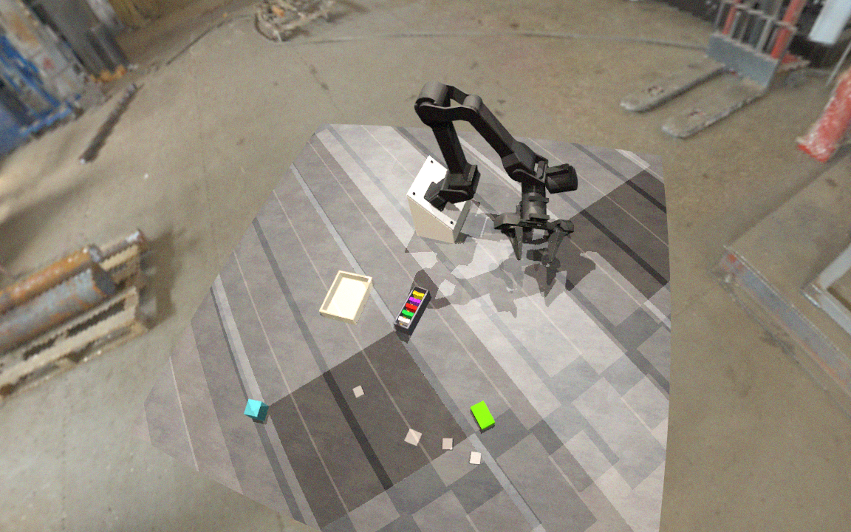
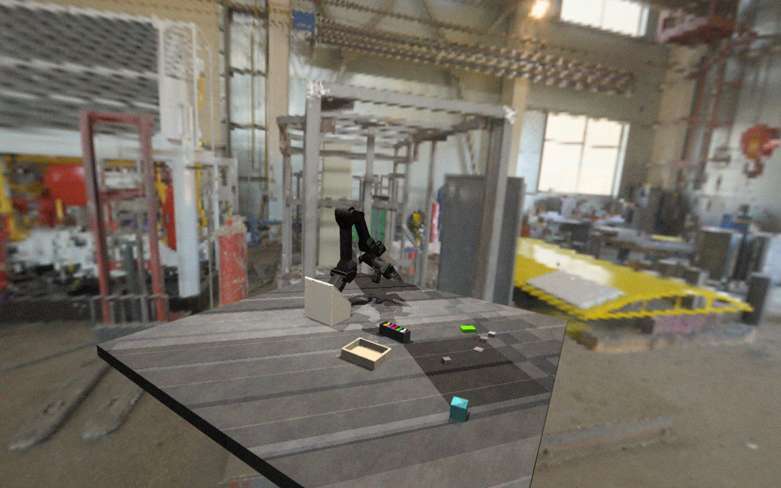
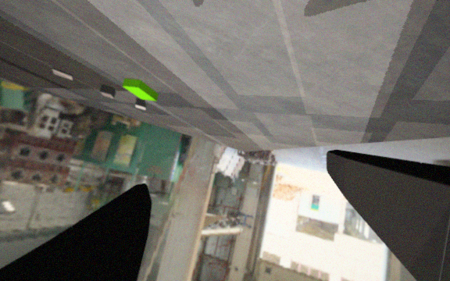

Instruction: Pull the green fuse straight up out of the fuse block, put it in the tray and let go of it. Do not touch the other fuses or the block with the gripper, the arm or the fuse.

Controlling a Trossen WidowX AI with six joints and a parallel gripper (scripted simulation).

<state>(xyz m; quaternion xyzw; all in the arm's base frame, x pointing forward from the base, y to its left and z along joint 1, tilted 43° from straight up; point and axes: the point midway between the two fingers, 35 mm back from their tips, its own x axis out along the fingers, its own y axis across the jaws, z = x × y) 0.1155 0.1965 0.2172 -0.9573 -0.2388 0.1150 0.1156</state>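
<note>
Right now the green fuse is 270 mm to the right of my gripper tip, 170 mm ahead of it and 110 mm below it. From my gripper tip the other things lie so: tray: 450 mm to the right, 160 mm ahead, 130 mm below; then lime flat block: 340 mm ahead, 120 mm below, 20 mm to the right; then cyan cube: 530 mm to the right, 530 mm ahead, 110 mm below.
</note>
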